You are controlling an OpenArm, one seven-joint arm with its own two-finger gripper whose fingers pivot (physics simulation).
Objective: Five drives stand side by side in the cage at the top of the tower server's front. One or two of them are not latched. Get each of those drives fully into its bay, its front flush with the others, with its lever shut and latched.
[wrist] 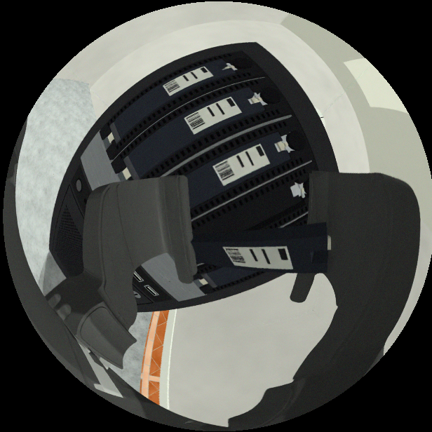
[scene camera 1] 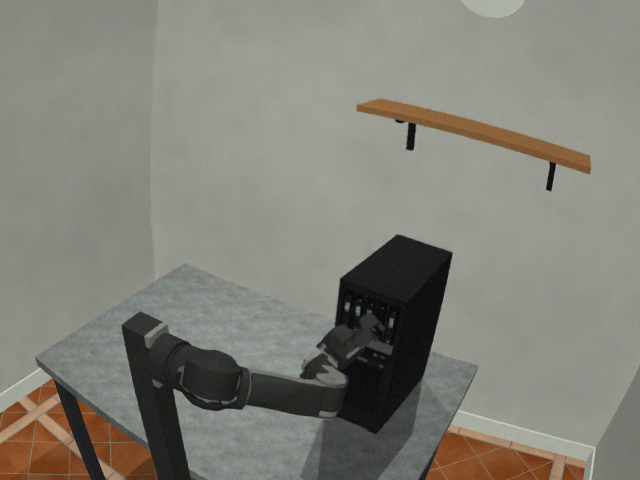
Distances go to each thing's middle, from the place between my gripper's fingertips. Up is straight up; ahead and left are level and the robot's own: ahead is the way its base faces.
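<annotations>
Black tower server point(scene camera 1: 409, 274) in sight: 18 cm ahead of my hand, 15 cm below it.
</annotations>
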